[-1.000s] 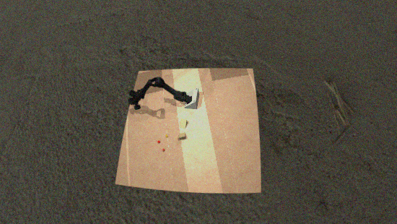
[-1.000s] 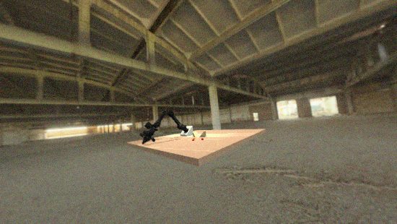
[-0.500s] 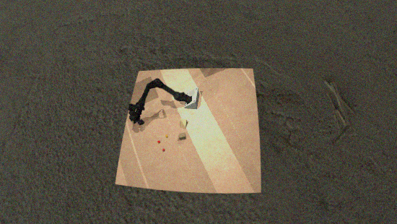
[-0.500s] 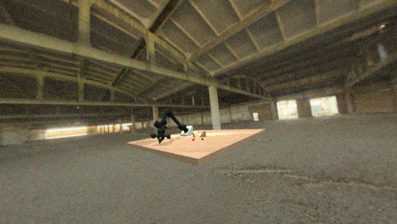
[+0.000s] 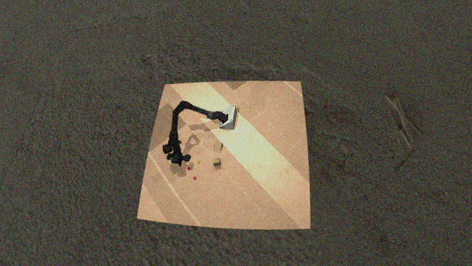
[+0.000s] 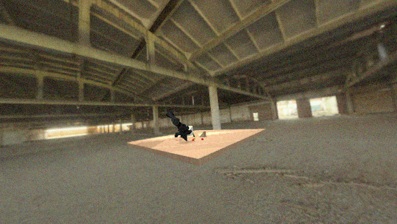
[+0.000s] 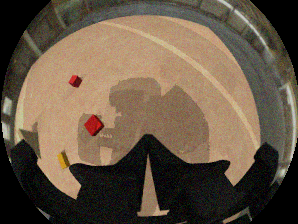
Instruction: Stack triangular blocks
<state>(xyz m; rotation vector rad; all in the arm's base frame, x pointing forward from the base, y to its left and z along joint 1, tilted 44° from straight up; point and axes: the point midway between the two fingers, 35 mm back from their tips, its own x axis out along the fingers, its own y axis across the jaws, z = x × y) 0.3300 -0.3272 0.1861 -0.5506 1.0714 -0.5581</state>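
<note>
The tan triangular block is 1 cm behind my gripper tip, 29 cm to the left of it and 1 cm above it.
</note>
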